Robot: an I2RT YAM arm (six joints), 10 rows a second.
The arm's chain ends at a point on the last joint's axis. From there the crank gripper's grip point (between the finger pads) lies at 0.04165 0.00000 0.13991 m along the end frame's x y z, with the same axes.
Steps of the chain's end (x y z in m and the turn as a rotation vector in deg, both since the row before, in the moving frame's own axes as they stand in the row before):
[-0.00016 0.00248 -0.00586 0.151 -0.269 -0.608]
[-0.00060 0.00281 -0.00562 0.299 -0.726 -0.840]
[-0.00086 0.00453 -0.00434 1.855 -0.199 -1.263]
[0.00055 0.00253 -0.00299 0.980 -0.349 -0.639]
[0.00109 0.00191 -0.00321 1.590 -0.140 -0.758]
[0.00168 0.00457 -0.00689 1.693 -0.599 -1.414]
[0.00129 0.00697 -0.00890 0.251 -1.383 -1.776]
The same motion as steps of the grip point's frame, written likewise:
[-0.00082 0.00167 -0.00567 0.151 -0.269 -0.608]
[-0.00239 0.00148 -0.00511 0.299 -0.726 -0.840]
[-0.00141 -0.00091 -0.00428 1.855 -0.199 -1.263]
[-0.00032 -0.00032 -0.00276 0.980 -0.349 -0.639]
[0.00072 -0.00252 -0.00317 1.590 -0.140 -0.758]
[0.00015 -0.00058 -0.00654 1.693 -0.599 -1.414]
[-0.00213 0.00512 -0.00794 0.251 -1.383 -1.776]

